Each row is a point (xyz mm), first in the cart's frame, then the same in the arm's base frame.
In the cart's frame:
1: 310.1 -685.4 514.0
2: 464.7 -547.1 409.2
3: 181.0 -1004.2 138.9
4: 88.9 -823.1 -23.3
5: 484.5 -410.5 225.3
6: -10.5 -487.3 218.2
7: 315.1 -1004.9 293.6
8: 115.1 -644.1 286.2
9: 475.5 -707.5 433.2
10: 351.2 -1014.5 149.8
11: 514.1 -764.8 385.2
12: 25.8 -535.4 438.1
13: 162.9 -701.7 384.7
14: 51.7 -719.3 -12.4
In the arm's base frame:
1: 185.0 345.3 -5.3
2: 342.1 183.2 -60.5
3: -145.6 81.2 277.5
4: -210.7 -90.8 93.7
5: 355.8 -24.7 -157.8
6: -116.1 92.1 -278.6
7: 17.5 199.8 313.2
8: -38.9 161.9 -93.8
9: 303.0 236.8 87.9
10: 6.3 56.7 351.7
11: 304.4 194.4 160.5
12: -38.9 303.9 -244.5
13: 11.5 257.3 -33.3
14: -205.0 -93.7 -16.9

